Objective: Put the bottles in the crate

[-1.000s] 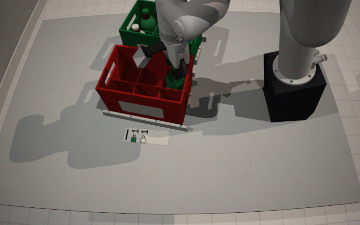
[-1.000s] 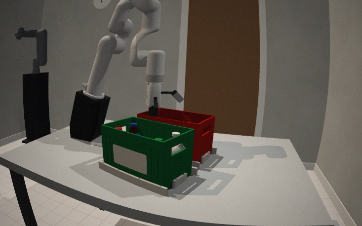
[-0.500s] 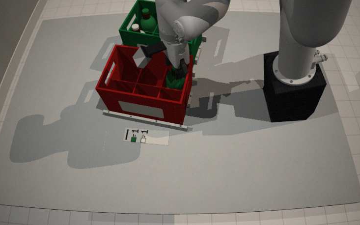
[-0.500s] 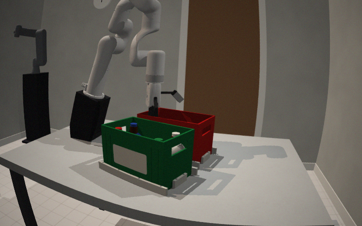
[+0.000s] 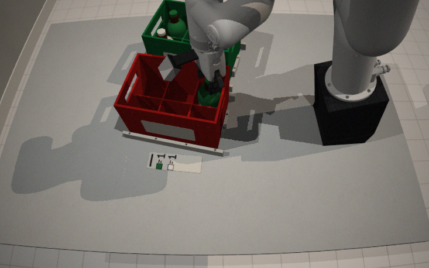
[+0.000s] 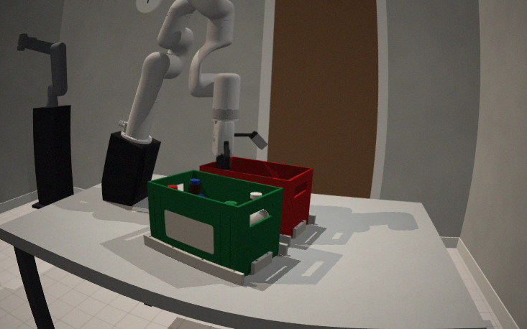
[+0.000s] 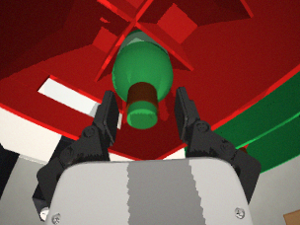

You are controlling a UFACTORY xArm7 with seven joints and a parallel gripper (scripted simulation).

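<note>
My hand is 120 mm short of the white-capped bottle, 210 mm to the left of it and 70 mm above it. From my hand the other things lie so: red crate 100 mm ahead, 10 mm to the left, 70 mm below; then green crate 20 mm ahead, 220 mm to the right, 70 mm below; then blue bottle 50 mm behind, 140 mm to the right, 70 mm below.
</note>
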